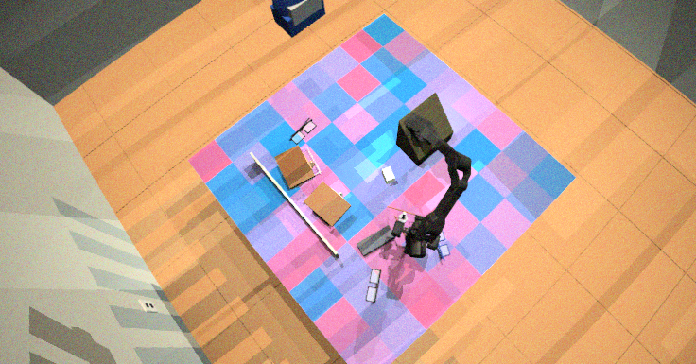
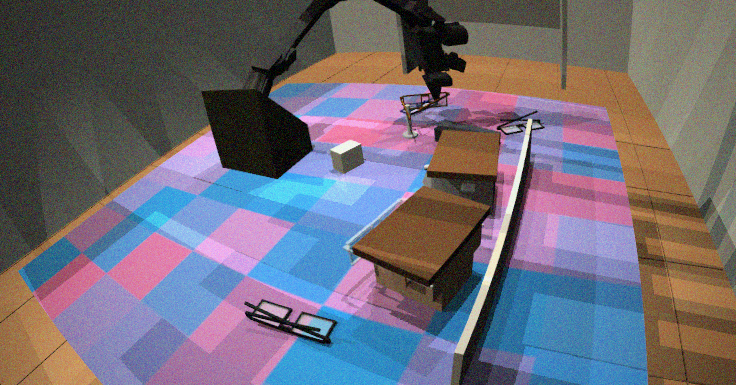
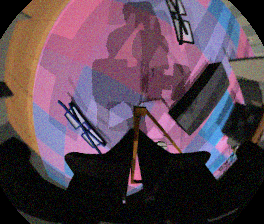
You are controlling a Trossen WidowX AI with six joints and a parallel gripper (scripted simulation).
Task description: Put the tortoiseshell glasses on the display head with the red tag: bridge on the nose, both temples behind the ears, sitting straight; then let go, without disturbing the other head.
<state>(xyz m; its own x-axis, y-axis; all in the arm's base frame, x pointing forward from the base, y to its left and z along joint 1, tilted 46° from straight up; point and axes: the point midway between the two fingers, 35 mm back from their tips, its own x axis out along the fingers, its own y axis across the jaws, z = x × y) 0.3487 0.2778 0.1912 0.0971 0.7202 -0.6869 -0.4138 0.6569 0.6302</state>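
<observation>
My gripper tip is 50 mm past the post stand, 100 mm to the left of it and 40 mm above it. The rest, counted from my gripper tip: long cream bar 250 mm ahead, 480 mm to the right, 10 mm below; then dark slab 110 mm ahead, 110 mm to the right, 40 mm below; then white cube 140 mm behind, 280 mm to the right, 40 mm below.
</observation>
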